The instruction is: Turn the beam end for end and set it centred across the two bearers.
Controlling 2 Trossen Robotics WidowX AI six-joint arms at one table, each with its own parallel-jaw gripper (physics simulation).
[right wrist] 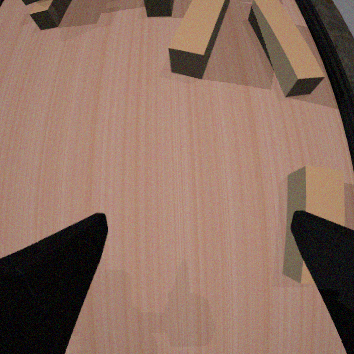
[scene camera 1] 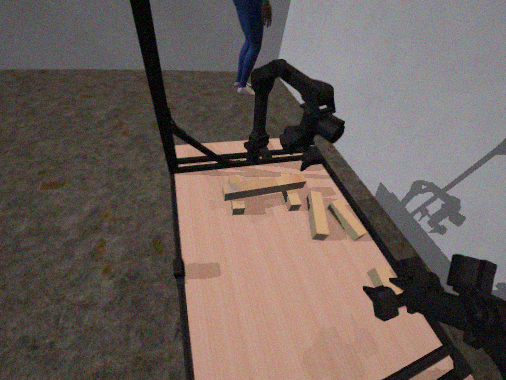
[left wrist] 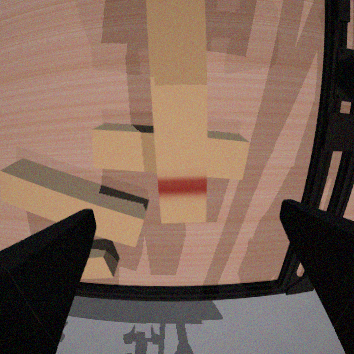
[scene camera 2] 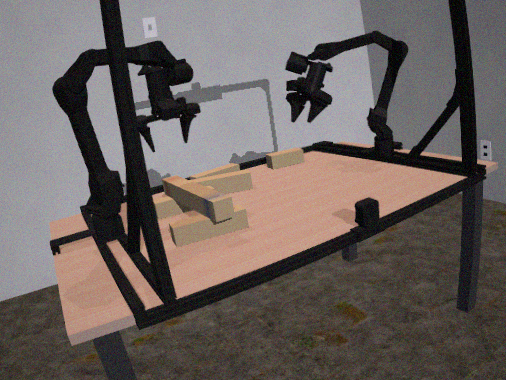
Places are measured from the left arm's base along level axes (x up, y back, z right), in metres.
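Pixels of known places: left gripper, fingertip midpoint: [scene camera 1: 296, 162] [left wrist: 188, 214] [scene camera 2: 170, 147]; right gripper, fingertip midpoint: [right wrist: 201, 222] [scene camera 1: 376, 283] [scene camera 2: 300, 122]; left arm's base, link origin: [scene camera 1: 252, 157] [scene camera 2: 110, 236]; right arm's base, link origin: [scene camera 2: 384, 153].
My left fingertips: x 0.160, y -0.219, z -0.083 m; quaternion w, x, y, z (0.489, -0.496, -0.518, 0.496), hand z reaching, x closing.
Observation:
For each thing: its top centre in the pictures, then the offset to it from my left fingertips.
- long wooden beam, top centre: [left wrist: 176, 27] [scene camera 2: 191, 186] [scene camera 1: 266, 182] dx -0.092, dy -0.004, dz +0.101 m
- shorter block, top centre: [right wrist: 325, 224] [scene camera 2: 284, 151] [scene camera 1: 390, 285] dx -0.133, dy -0.462, dz -0.184 m
The long wooden beam [scene camera 1: 265, 189] [scene camera 2: 192, 195] [left wrist: 177, 110] lies across two short bearers, the left one in scene camera 1 [scene camera 1: 238, 207] [scene camera 2: 195, 233] and the right one [scene camera 1: 292, 201] [scene camera 2: 164, 208] [left wrist: 120, 150]. A red band crosses the beam near its end below my left gripper, and that end sticks out past the bearer. A faint bluish mark shows near its other end in scene camera 2. My left gripper [scene camera 1: 299, 154] [scene camera 2: 169, 145] [left wrist: 188, 214] is open and empty, above the red-banded end, apart from it. My right gripper [scene camera 1: 379, 284] [scene camera 2: 302, 120] [right wrist: 201, 222] is open and empty, high over the table.
Two loose wooden blocks, one [scene camera 1: 318, 215] [scene camera 2: 232, 181] [left wrist: 75, 200] [right wrist: 197, 35] and another [scene camera 1: 347, 220] [right wrist: 290, 45], lie beside the right bearer. A shorter block [scene camera 1: 376, 277] [scene camera 2: 285, 158] [right wrist: 322, 195] lies near my right gripper. A black box [scene camera 2: 367, 212] sits on the table's frame.

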